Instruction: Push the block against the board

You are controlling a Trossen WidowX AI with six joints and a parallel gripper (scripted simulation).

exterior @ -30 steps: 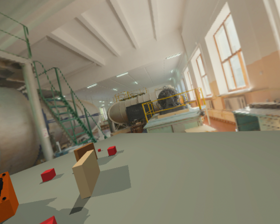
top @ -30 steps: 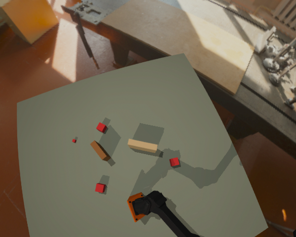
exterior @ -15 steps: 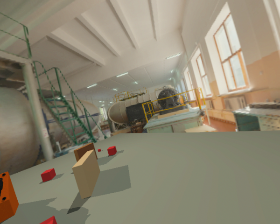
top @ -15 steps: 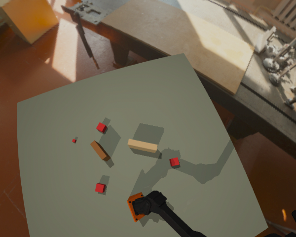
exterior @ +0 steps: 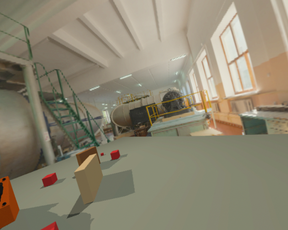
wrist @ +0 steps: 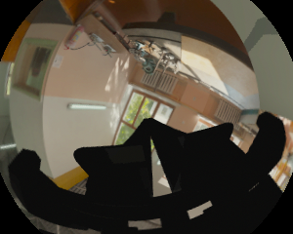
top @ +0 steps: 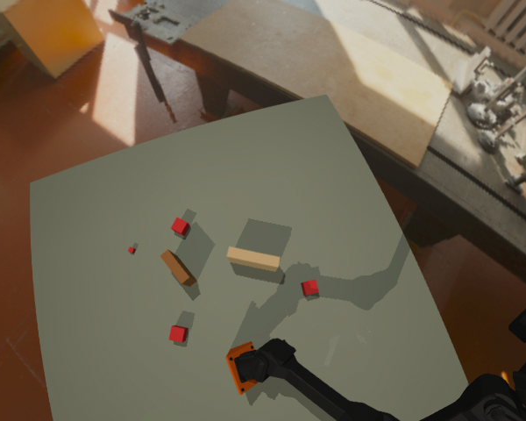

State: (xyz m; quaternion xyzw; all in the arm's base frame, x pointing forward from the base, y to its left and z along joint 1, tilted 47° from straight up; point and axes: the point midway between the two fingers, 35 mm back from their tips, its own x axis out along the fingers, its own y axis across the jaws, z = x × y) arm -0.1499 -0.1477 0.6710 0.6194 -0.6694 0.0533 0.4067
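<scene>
Right now the tan board is 52 cm to the left of my gripper tip, 40 cm below it and 40 cm ahead of it. Round my gripper tip: brown square block (74 cm to the left, 44 cm ahead, 40 cm below); then tiny red cube (89 cm to the left, 55 cm ahead, 44 cm below).
</scene>
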